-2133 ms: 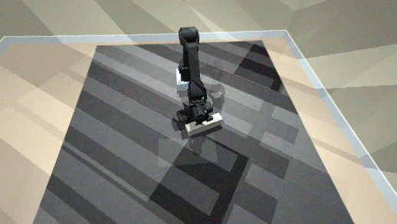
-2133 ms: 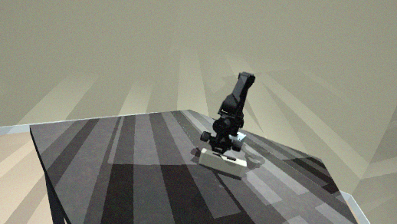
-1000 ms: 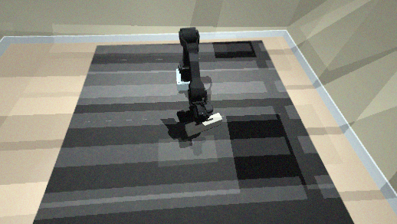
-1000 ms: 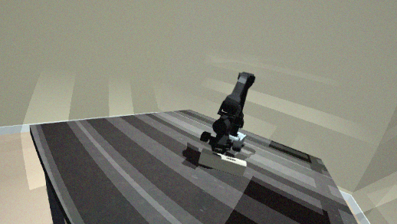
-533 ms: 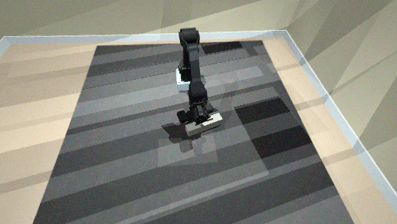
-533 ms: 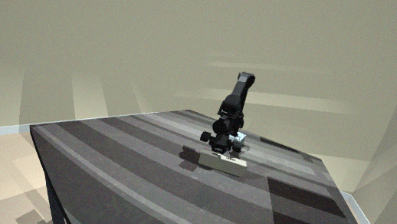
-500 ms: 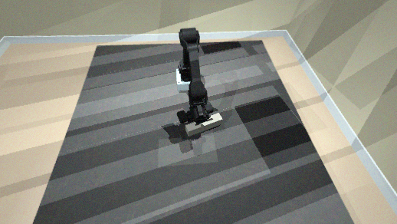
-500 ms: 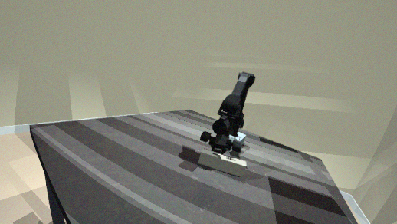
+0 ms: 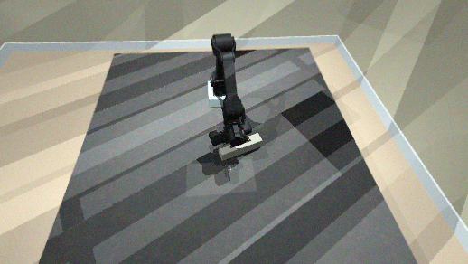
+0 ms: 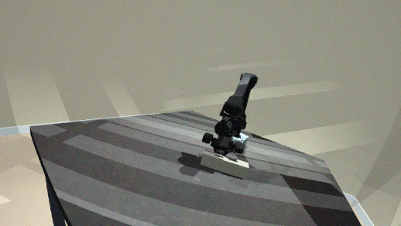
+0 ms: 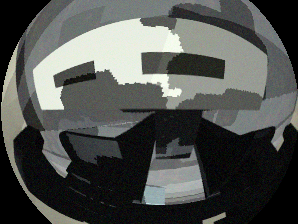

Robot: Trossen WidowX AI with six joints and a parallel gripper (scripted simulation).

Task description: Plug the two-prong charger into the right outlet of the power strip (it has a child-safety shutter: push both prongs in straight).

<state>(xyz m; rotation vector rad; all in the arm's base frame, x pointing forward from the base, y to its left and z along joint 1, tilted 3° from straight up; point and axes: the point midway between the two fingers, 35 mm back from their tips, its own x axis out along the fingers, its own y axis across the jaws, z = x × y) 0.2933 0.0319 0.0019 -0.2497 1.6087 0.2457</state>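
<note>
The dark two-prong charger is 2 cm ahead of my gripper tip and 1 cm above it.
</note>
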